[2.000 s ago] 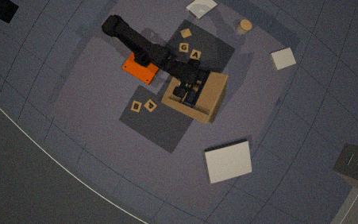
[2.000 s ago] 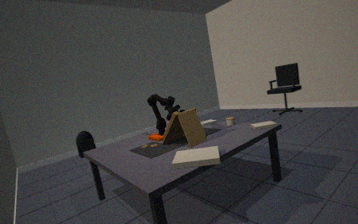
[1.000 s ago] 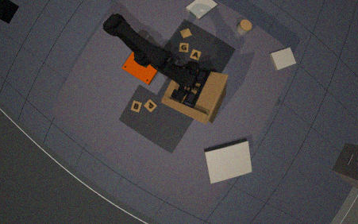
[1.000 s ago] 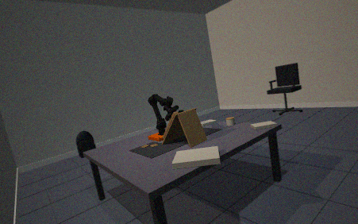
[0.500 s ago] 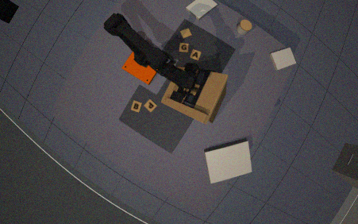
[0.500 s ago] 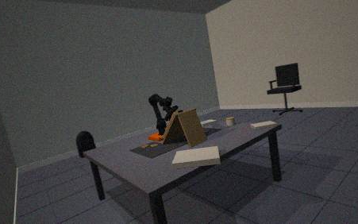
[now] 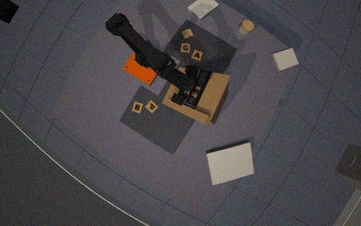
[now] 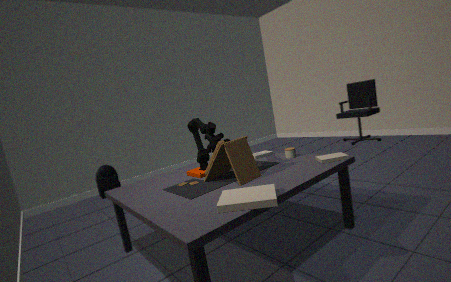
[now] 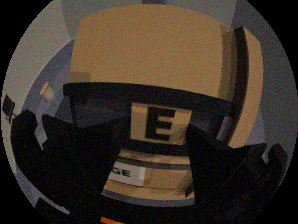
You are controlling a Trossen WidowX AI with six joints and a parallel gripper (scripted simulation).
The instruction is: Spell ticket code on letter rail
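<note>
My gripper tip is 8 cm above the white ticket, 7 cm past it and 5 cm to the right of it. From my gripper tip the other things lie so: small cup 56 cm to the left, 14 cm below, 11 cm ahead; then white slab 39 cm ahead, 26 cm to the right, 15 cm below; then dark mat 17 cm below, 14 cm behind, 3 cm to the left.
</note>
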